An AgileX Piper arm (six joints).
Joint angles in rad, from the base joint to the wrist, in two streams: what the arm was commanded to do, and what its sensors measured. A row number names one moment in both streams.
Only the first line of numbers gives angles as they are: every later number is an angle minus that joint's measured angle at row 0.
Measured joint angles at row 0:
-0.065, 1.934, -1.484, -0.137, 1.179, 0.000
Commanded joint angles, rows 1 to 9:
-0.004, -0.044, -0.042, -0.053, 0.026, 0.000
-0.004, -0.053, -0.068, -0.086, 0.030, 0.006
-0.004, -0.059, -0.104, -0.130, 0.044, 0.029
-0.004, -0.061, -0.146, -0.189, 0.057, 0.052
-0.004, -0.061, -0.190, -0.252, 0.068, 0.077
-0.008, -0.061, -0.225, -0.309, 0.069, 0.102
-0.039, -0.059, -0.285, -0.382, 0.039, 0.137
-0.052, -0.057, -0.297, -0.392, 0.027, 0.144
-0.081, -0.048, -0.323, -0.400, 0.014, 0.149
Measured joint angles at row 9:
-0.044, -0.054, -0.291, -0.363, 0.024, 0.133
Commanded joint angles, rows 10 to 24:
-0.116, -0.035, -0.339, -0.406, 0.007, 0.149
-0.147, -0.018, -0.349, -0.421, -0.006, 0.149
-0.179, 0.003, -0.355, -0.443, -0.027, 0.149
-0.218, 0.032, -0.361, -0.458, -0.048, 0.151
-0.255, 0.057, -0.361, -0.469, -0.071, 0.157
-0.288, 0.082, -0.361, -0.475, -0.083, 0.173
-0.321, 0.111, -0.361, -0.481, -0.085, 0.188
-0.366, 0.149, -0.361, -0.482, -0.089, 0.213
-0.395, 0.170, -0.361, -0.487, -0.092, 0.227
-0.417, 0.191, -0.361, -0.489, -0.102, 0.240
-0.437, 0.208, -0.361, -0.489, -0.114, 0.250
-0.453, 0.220, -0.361, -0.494, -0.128, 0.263
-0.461, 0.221, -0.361, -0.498, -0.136, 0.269
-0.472, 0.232, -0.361, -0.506, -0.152, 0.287
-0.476, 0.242, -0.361, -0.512, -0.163, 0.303
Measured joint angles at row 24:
-0.464, 0.229, -0.356, -0.490, -0.139, 0.275
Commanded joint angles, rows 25 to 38:
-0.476, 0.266, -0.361, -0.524, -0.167, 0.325
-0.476, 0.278, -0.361, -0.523, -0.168, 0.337
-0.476, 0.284, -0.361, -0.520, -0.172, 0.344
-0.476, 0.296, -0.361, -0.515, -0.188, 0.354
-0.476, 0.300, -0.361, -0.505, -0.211, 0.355
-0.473, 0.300, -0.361, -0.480, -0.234, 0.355
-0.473, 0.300, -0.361, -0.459, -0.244, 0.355
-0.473, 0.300, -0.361, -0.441, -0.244, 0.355
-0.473, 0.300, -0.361, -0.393, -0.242, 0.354
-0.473, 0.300, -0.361, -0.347, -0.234, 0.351
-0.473, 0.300, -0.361, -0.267, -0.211, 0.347
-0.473, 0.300, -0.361, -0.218, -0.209, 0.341
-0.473, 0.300, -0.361, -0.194, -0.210, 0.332
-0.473, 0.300, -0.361, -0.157, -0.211, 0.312
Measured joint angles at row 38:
-0.469, 0.299, -0.356, -0.211, -0.216, 0.338
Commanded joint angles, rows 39 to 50:
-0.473, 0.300, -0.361, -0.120, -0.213, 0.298
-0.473, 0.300, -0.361, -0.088, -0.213, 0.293
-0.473, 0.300, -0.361, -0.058, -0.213, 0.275
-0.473, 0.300, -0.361, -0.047, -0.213, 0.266
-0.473, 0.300, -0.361, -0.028, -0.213, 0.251
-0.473, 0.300, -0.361, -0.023, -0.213, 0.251
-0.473, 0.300, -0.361, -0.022, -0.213, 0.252
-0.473, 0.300, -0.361, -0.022, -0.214, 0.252
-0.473, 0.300, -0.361, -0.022, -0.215, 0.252
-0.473, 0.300, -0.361, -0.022, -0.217, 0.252
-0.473, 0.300, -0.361, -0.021, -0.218, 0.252
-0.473, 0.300, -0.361, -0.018, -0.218, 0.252
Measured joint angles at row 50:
-0.469, 0.299, -0.356, -0.024, -0.216, 0.259
